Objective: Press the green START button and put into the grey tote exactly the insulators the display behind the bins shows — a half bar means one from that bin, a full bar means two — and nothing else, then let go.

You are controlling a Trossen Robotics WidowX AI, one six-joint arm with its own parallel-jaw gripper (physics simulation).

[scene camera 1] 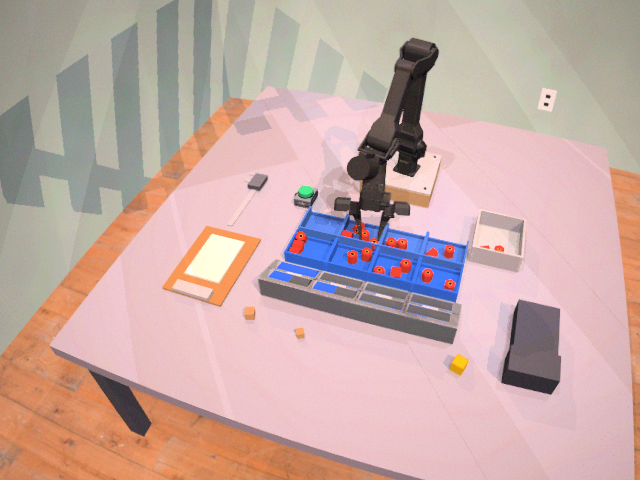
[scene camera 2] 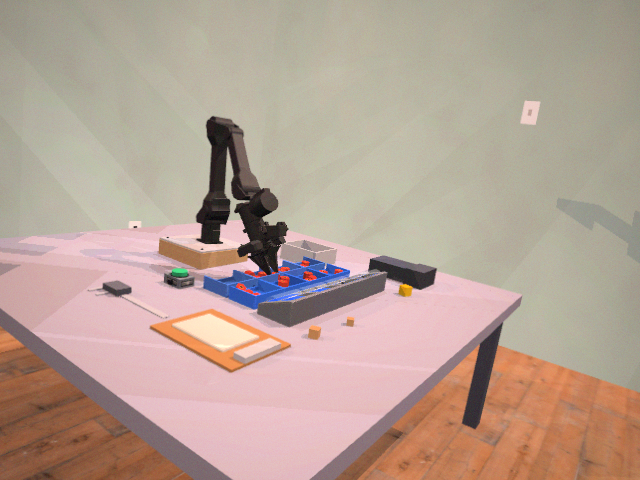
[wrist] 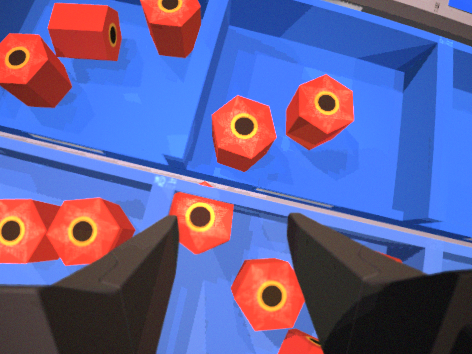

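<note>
My gripper (scene camera 1: pixel 370 238) (scene camera 2: pixel 271 273) (wrist: pixel 233 225) is partly open and empty, low over the back row's second bin from the left in scene camera 1. In the wrist view, one red insulator (wrist: pixel 201 235) is by the left fingertip; another (wrist: pixel 271 312) is partly behind the right finger. The blue bins (scene camera 1: pixel 320 223) (scene camera 2: pixel 219 284) hold several more. The display (scene camera 1: pixel 356 311) (scene camera 2: pixel 321 307) shows a full blue bar at back left and half bars at front left and front second. The grey tote (scene camera 1: pixel 495 258) (scene camera 2: pixel 326 256) holds two visible insulators. The green START button (scene camera 1: pixel 305 191) (scene camera 2: pixel 179 272) stands left of the arm.
A dark block (scene camera 1: pixel 532 343) (scene camera 2: pixel 403 271) and yellow cube (scene camera 1: pixel 459 364) (scene camera 2: pixel 405 290) stand at the right in scene camera 1. Two orange cubes (scene camera 1: pixel 249 313) (scene camera 1: pixel 299 333) lie before the display. A clipboard (scene camera 1: pixel 227 290) and a dark grey plug-like piece (scene camera 1: pixel 257 181) lie left.
</note>
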